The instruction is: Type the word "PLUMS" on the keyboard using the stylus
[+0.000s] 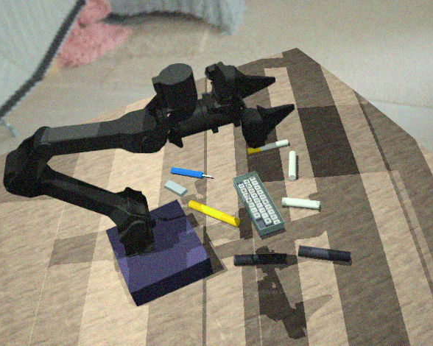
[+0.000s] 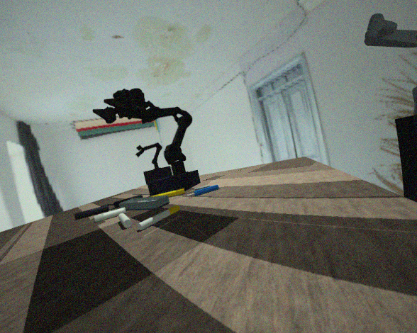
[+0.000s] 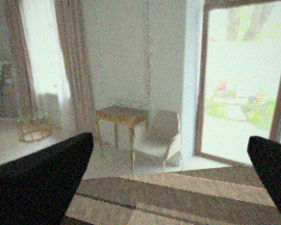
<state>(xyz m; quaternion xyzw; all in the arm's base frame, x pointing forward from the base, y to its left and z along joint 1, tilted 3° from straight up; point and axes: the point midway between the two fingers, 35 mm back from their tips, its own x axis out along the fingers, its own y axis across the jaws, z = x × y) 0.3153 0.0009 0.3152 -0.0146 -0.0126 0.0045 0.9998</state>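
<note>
My gripper tip is now 38 cm above the blue stylus, 24 cm to the right of it and 16 cm past it. The rest, counted from my gripper tip: white-and-yellow marker 38 cm below, 28 cm to the left, 4 cm ahead; thin grey tip 38 cm below, 23 cm to the left, 13 cm behind; yellow marker 38 cm below, 15 cm behind, 9 cm to the left.
</note>
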